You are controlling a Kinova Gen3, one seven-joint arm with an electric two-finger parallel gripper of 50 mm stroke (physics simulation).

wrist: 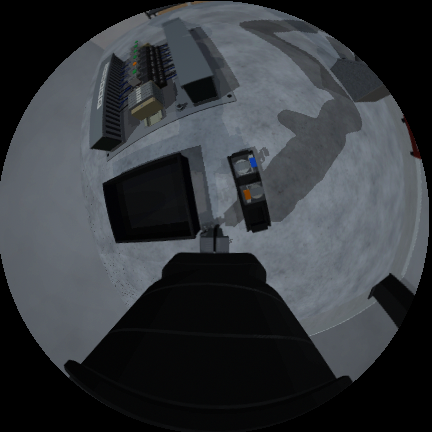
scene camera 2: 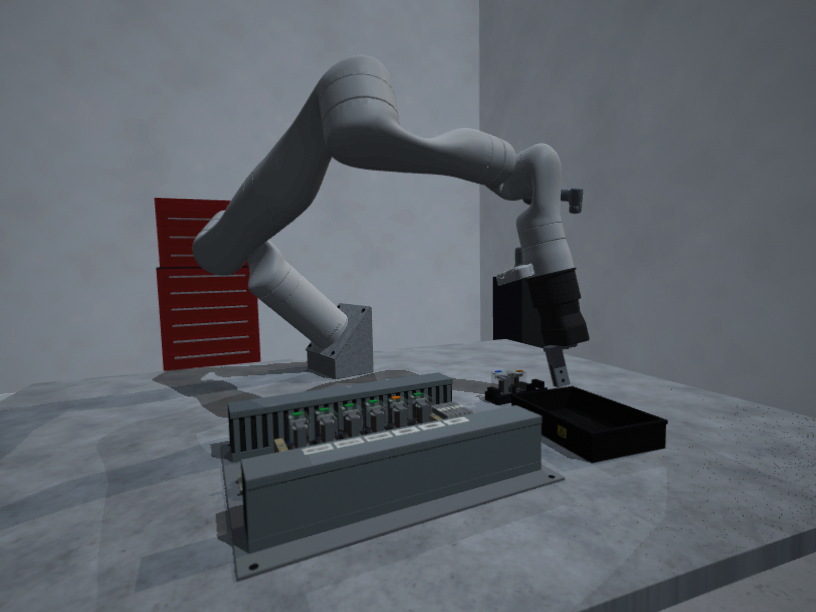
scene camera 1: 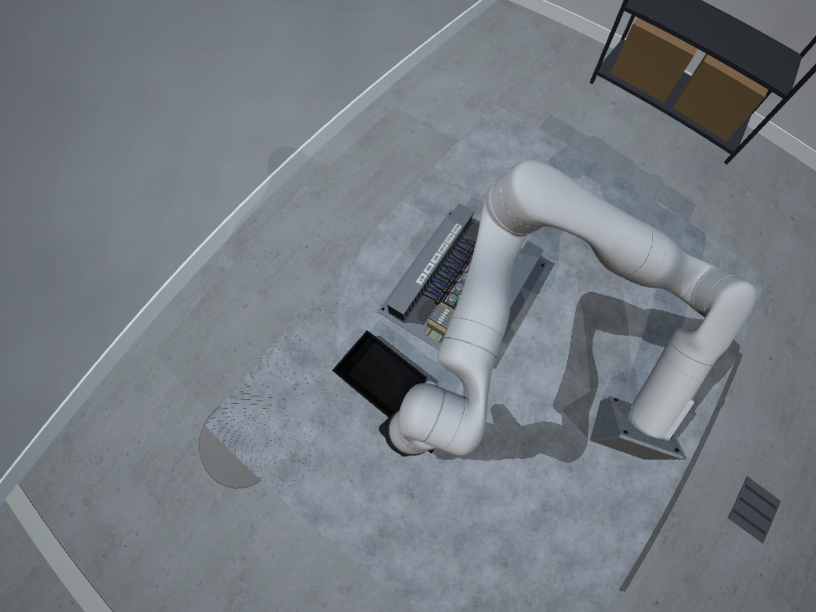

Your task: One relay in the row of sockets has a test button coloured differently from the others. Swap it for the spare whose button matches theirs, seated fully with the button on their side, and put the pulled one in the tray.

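Places are measured from the arm's base along level axes (x ahead, y left, z up), in centimetres.
Where they show: gripper, between the fingertips: (wrist: 215, 235) (scene camera 2: 561, 385); arm's base, origin of its link: (scene camera 2: 332, 331) (scene camera 1: 647, 423).
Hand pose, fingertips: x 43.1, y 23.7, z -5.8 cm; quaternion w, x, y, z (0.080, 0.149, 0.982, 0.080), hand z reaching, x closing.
Each offset is from my fingertips to the top centre of the thing. "spot": to the spot under its first point.
In the row, a relay with an orange button @[dx +3.9, dy -31.7, dz +4.0 cm] (scene camera 2: 396, 399) (wrist: 134, 63) stands among several green-button relays @[dx +3.3, dy -43.4, dz +4.0 cm] (scene camera 2: 298, 426). The black spare holder @[spot: dx -6.3, dy -0.2, dz -2.6 cm] (wrist: 258, 216) (scene camera 2: 498, 396) bears a blue-button relay @[dx -6.1, dy -7.3, dz +1.9 cm] (wrist: 244, 166) (scene camera 2: 498, 374) and an orange-button relay @[dx -6.1, dy -4.1, dz +1.9 cm] (wrist: 255, 191) (scene camera 2: 519, 374); its near slot is empty. The black tray @[dx +9.8, dy -7.3, dz +0.6 cm] (scene camera 1: 351, 352) (scene camera 2: 626, 440) (wrist: 191, 200) shows no relay inside. My gripper (scene camera 2: 560, 383) (wrist: 215, 235) is shut and empty, low between tray and holder. Small parts of a loose item @[dx +0.9, dy +0.9, dz -0.8 cm] (wrist: 204, 230) peek out beside the fingers, which hide the rest. In scene camera 1 the arm hides the fingers.
Tall grey wire ducts (scene camera 2: 395, 477) (wrist: 187, 55) flank the relay row on both sides. A terminal block @[dx +4.3, dy -23.0, dz +1.7 cm] (wrist: 145, 97) stands at the row's tray end. The arm hides part of the panel in scene camera 1. A shelf unit (scene camera 1: 715, 36) and a red cabinet (scene camera 2: 209, 316) stand beyond.
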